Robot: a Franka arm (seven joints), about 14 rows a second.
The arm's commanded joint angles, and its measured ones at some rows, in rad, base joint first. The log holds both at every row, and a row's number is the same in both.
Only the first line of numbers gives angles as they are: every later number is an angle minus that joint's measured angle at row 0.
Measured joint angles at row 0:
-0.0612 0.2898 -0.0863 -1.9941 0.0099 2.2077 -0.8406
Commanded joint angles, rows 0 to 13:
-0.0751 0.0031 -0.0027 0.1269 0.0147 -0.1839 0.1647
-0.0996 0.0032 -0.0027 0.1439 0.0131 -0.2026 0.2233
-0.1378 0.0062 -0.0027 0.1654 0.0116 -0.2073 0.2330
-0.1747 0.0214 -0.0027 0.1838 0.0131 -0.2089 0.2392
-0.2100 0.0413 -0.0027 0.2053 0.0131 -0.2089 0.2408
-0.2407 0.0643 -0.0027 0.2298 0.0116 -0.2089 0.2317
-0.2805 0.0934 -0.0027 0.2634 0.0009 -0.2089 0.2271
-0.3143 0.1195 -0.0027 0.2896 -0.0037 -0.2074 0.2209
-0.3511 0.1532 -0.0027 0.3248 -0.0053 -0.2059 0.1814
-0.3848 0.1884 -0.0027 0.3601 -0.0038 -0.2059 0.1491
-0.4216 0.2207 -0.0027 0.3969 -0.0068 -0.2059 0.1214
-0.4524 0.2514 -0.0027 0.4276 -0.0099 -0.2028 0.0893
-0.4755 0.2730 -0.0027 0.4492 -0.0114 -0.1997 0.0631
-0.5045 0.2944 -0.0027 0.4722 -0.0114 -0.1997 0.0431
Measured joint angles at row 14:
-0.4540 0.2298 -0.0170 0.3809 -0.0040 -0.1819 0.0854
